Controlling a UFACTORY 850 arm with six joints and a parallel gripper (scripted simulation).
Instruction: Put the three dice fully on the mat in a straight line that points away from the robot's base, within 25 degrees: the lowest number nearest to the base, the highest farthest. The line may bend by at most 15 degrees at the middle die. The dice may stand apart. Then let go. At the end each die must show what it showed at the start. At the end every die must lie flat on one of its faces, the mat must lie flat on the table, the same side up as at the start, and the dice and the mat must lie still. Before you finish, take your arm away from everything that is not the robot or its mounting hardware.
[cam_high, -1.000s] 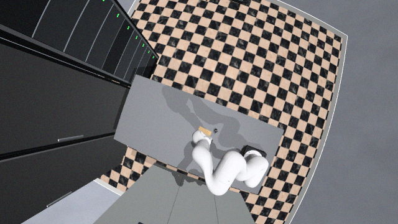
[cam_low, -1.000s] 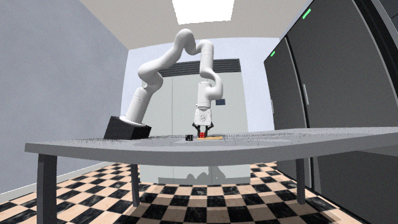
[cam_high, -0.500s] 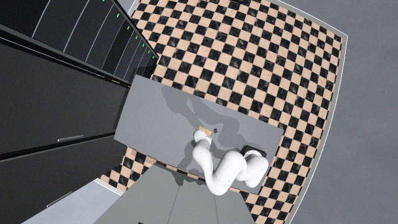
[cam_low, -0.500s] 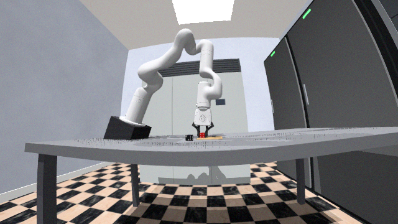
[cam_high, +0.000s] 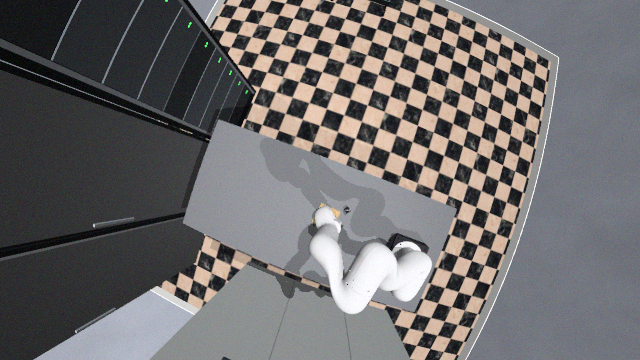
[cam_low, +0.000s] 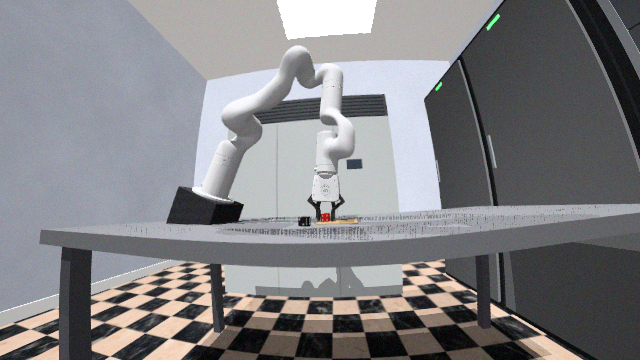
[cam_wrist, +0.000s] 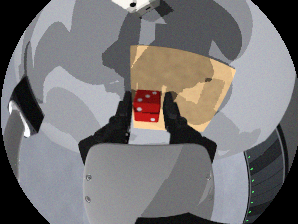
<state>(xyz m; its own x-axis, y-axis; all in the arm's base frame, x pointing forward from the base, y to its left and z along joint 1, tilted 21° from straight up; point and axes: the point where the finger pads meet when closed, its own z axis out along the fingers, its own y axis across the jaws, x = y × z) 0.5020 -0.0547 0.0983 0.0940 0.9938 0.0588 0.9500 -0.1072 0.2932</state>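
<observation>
The red die is 1 cm below my hand. The rest, counted from my hand: tan mat: 5 cm ahead, 1 cm to the right, 2 cm below; then black die: 7 cm behind, 9 cm to the right, 1 cm below; then white die: 13 cm to the left, 1 cm below.
</observation>
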